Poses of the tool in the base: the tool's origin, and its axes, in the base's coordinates. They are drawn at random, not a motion.
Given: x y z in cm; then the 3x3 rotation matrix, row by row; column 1 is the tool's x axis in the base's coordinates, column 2 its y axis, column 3 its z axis. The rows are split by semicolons.
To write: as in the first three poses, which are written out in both.
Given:
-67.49 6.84 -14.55; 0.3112 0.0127 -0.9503; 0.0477 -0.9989 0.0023; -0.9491 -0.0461 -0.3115
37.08 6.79 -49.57; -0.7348 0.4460 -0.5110; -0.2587 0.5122 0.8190; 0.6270 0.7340 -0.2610
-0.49 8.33 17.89; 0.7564 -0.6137 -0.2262; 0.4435 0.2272 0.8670; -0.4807 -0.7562 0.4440
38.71 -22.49 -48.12; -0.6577 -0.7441 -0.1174; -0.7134 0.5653 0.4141; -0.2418 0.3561 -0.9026
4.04 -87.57 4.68; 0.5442 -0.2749 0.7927; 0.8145 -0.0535 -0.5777; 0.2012 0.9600 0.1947
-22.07 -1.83 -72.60; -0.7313 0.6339 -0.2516; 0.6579 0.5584 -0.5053; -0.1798 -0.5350 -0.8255
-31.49 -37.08 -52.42; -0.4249 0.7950 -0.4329; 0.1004 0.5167 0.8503; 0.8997 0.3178 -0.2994
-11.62 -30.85 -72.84; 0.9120 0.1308 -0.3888; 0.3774 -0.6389 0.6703; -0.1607 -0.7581 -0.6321
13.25 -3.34 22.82; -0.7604 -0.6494 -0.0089; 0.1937 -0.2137 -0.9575; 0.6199 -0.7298 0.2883
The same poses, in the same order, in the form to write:
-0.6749 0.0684 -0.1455; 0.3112 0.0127 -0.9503; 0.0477 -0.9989 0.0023; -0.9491 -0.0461 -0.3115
0.3708 0.0679 -0.4957; -0.7348 0.4460 -0.5110; -0.2587 0.5122 0.8190; 0.6270 0.7340 -0.2610
-0.0049 0.0833 0.1789; 0.7564 -0.6137 -0.2262; 0.4435 0.2272 0.8670; -0.4807 -0.7562 0.4440
0.3871 -0.2249 -0.4812; -0.6577 -0.7441 -0.1174; -0.7134 0.5653 0.4141; -0.2418 0.3561 -0.9026
0.0404 -0.8757 0.0468; 0.5442 -0.2749 0.7927; 0.8145 -0.0535 -0.5777; 0.2012 0.9600 0.1947
-0.2207 -0.0183 -0.7260; -0.7313 0.6339 -0.2516; 0.6579 0.5584 -0.5053; -0.1798 -0.5350 -0.8255
-0.3149 -0.3708 -0.5242; -0.4249 0.7950 -0.4329; 0.1004 0.5167 0.8503; 0.8997 0.3178 -0.2994
-0.1162 -0.3085 -0.7284; 0.9120 0.1308 -0.3888; 0.3774 -0.6389 0.6703; -0.1607 -0.7581 -0.6321
0.1325 -0.0334 0.2282; -0.7604 -0.6494 -0.0089; 0.1937 -0.2137 -0.9575; 0.6199 -0.7298 0.2883

